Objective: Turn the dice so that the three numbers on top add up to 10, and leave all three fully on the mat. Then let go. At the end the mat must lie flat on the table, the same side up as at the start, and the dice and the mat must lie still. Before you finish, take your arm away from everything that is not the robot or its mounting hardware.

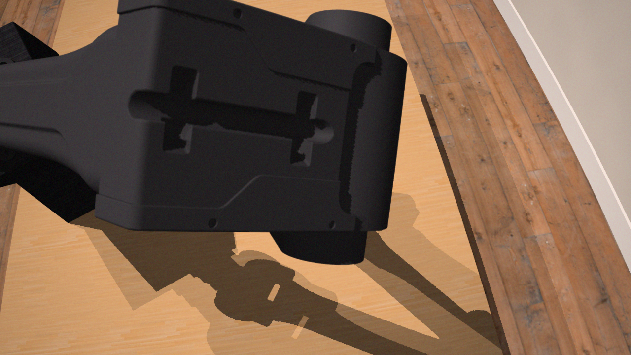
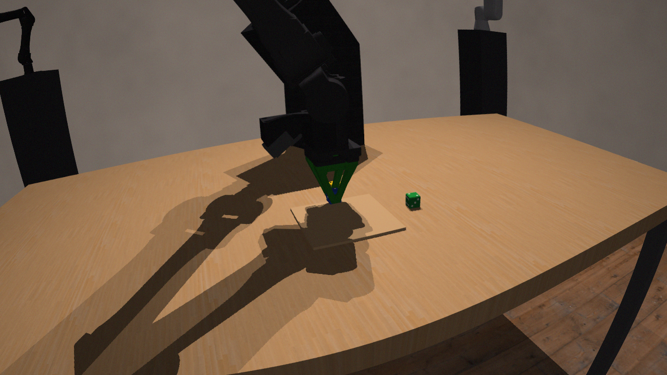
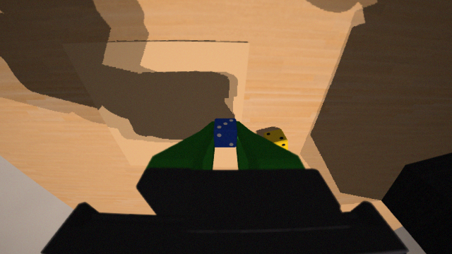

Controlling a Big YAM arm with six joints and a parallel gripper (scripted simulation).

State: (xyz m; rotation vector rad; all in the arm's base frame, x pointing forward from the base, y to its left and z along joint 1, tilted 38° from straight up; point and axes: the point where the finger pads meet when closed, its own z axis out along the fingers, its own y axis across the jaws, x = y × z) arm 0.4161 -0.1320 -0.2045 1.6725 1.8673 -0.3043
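Now: hand right at the blue die. Round my hand: green die (120 mm to the left, 60 mm ahead, 10 mm below); tan mat (50 mm ahead, 20 mm below); yellow die (50 mm behind, 20 mm to the left, 10 mm below).
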